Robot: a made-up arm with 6 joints.
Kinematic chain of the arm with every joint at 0, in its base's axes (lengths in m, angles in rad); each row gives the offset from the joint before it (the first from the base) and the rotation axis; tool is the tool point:
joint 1: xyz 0 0 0.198 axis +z
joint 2: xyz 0 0.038 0 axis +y
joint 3: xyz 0 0 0.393 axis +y
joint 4: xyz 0 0 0.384 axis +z
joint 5: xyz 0 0 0 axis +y
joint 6: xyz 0 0 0.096 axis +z
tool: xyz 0 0 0
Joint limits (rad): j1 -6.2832..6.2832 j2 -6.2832..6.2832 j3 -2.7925..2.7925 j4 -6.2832..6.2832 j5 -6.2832..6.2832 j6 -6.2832..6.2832
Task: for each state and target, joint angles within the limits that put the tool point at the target. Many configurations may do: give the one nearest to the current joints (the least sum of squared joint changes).
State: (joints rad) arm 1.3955 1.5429 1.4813 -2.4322 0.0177 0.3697
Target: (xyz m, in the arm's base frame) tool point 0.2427 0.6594 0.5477
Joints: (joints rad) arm 1.1751 0.6046 0.9303 -2.4380 0.1257 0.3697
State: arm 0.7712 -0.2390 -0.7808 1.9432 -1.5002 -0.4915
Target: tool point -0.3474 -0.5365 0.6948
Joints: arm 0.9378 -0.6908 -0.4978 2.0097 -1.0470 -0.4915
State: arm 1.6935 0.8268 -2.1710 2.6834 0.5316 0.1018
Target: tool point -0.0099 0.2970 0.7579
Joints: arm 1.4244 1.3302 -1.4551 2.6818 0.3626 0.1018
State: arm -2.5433 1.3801 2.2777 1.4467 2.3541 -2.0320
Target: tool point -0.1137 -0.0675 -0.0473
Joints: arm -3.1238 1.8659 2.3663 1.4109 2.8476 -2.0320
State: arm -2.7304 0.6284 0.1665 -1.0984 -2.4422 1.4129
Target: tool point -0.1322 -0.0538 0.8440
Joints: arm -3.1995 0.4383 -0.5150 -0.9835 -2.8449 1.4129
